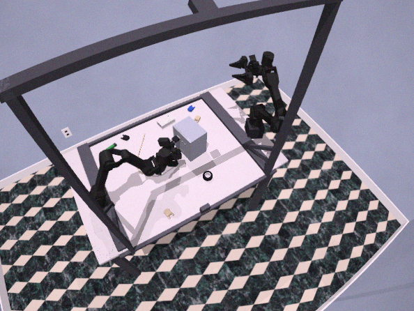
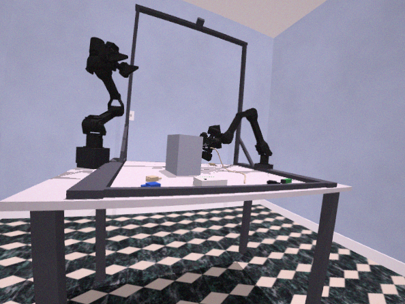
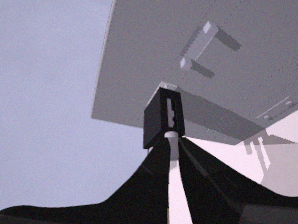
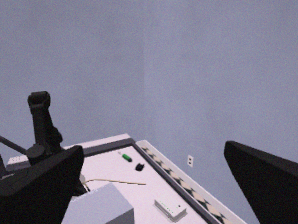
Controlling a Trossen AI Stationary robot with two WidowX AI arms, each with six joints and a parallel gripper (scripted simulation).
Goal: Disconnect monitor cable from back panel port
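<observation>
My left hand is 130 mm to the left of the grey box, 50 mm above it and 30 mm short of it.
</observation>
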